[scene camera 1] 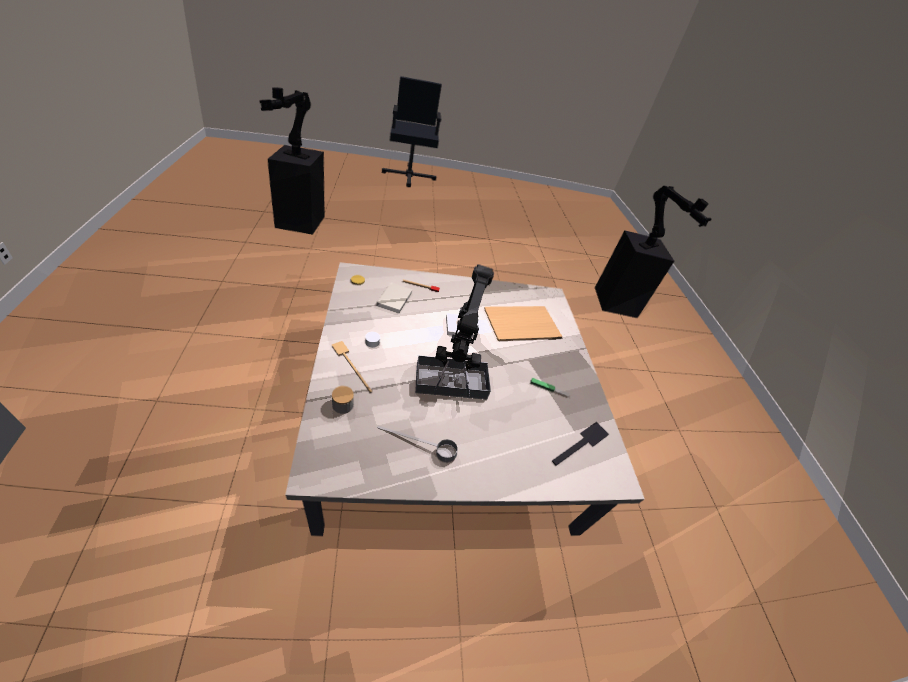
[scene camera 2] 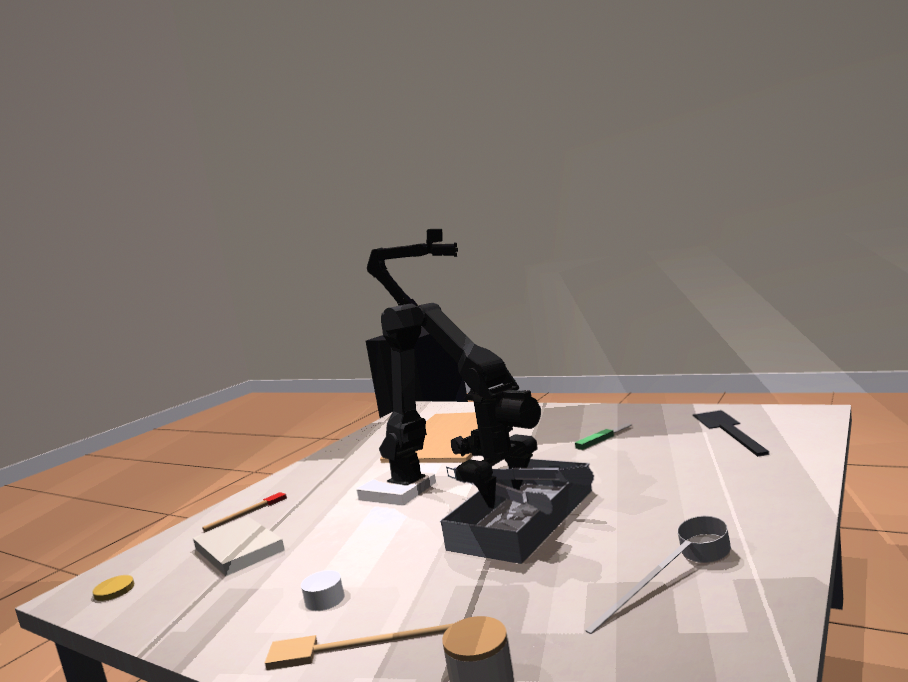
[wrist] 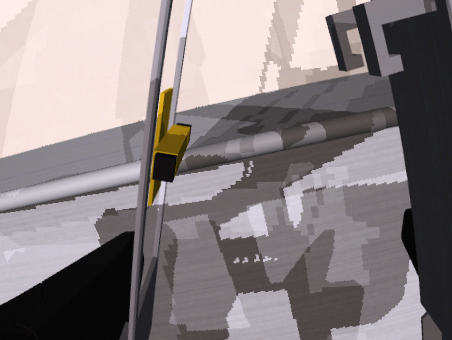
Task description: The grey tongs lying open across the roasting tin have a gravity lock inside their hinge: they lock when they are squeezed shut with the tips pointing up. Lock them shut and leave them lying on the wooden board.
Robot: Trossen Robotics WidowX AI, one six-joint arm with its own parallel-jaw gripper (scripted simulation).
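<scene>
My gripper (scene camera 2: 504, 499), (wrist: 275, 236). White puck (scene camera 2: 323, 590), out of frame in the wrist view. Black spatula (scene camera 2: 715, 419), in the wrist view out of frame. Metal measuring cup (scene camera 2: 704, 539). Yellow lock piece (wrist: 169, 146). Dark roasting tin (scene camera 2: 511, 532), (scene camera 1: 453, 383), (wrist: 287, 209). Wooden board (scene camera 1: 510, 323), (scene camera 2: 440, 428).
</scene>
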